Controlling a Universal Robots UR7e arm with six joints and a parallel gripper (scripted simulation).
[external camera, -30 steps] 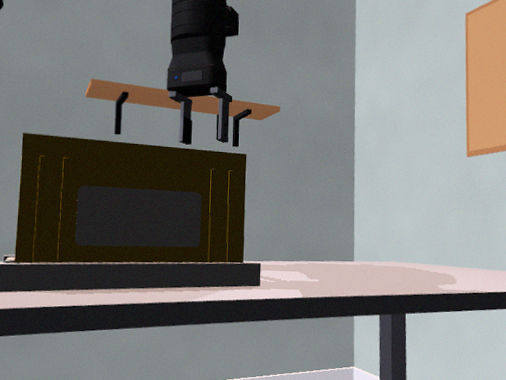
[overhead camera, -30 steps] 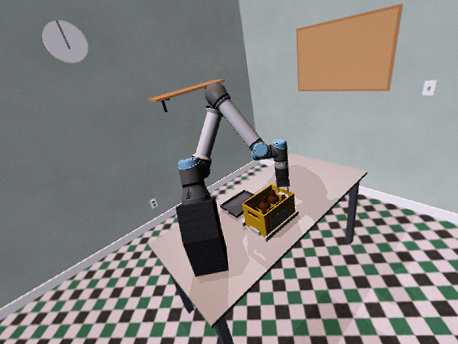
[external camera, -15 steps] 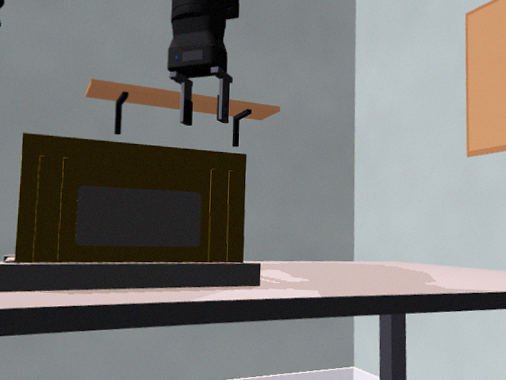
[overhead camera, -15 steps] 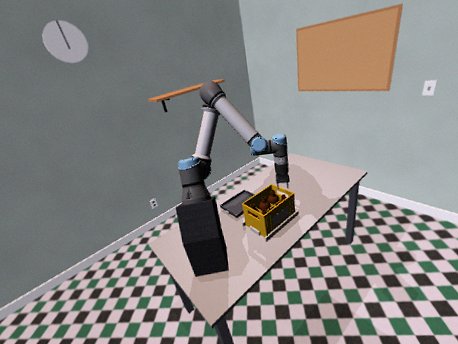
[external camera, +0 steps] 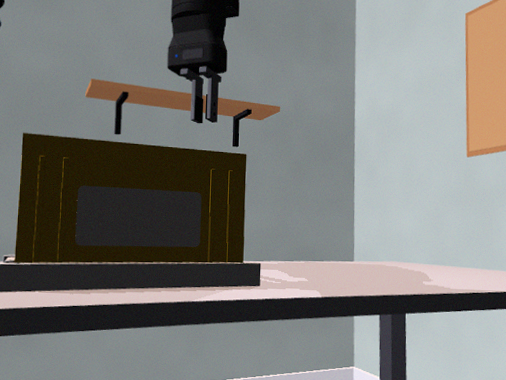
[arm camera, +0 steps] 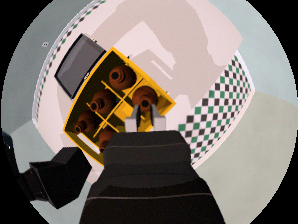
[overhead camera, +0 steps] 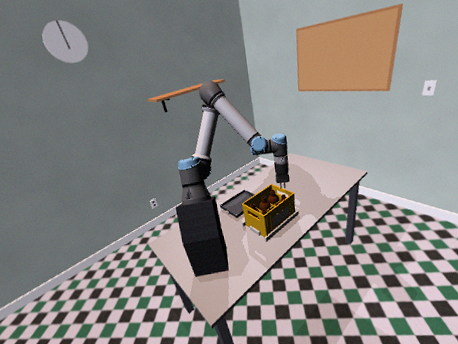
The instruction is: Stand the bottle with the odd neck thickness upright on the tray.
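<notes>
Right now my hand is 150 mm above the brown bottle, 90 mm to the right of it and 10 mm past it. From my hand the other things lie so: dark tray 310 mm to the left, 230 mm below, 150 mm behind; crate 160 mm below, 100 mm behind, 30 mm to the left.
</notes>
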